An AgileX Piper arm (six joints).
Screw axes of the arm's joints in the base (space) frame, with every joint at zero. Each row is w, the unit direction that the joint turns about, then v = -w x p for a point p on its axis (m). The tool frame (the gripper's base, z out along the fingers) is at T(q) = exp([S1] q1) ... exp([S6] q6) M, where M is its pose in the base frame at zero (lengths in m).
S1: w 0 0 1 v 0 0 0
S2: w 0 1 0 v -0.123 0 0
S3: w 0 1 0 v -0.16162 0 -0.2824
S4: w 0.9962 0 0.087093 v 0 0.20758 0
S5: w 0 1 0 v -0.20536 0 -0.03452
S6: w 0.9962 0 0.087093 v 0 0.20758 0
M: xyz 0.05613 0 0.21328 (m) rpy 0 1.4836 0 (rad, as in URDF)
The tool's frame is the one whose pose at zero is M.
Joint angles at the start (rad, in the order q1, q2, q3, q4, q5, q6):
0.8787, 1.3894, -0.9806, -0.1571, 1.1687, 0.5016
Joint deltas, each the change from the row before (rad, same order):
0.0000, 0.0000, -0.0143, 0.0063, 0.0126, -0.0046
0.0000, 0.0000, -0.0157, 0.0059, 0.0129, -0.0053
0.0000, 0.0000, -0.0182, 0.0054, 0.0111, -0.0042
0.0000, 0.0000, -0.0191, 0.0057, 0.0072, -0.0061
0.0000, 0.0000, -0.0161, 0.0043, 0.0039, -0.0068
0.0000, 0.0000, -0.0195, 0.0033, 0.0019, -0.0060
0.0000, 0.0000, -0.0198, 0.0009, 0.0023, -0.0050
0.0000, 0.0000, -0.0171, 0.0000, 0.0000, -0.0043
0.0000, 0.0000, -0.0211, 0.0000, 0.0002, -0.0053
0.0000, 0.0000, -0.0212, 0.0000, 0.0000, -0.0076
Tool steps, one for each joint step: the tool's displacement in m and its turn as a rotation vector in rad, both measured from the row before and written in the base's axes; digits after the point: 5 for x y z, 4 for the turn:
0.00024, 0.00100, 0.00345, 0.0041, 0.0031, 0.0008
0.00034, 0.00108, 0.00382, 0.0047, 0.0021, 0.0017
0.00065, 0.00141, 0.00450, 0.0079, -0.0009, 0.0011
0.00086, 0.00174, 0.00478, 0.0116, -0.0036, 0.0036
0.00083, 0.00155, 0.00408, 0.0109, -0.0047, 0.0052
0.00123, 0.00191, 0.00503, 0.0145, -0.0089, 0.0049
0.00133, 0.00171, 0.00517, 0.0131, -0.0107, 0.0044
0.00126, 0.00151, 0.00453, 0.0123, -0.0111, 0.0042
0.00147, 0.00177, 0.00563, 0.0150, -0.0137, 0.0052
0.00141, 0.00170, 0.00571, 0.0147, -0.0141, 0.0074

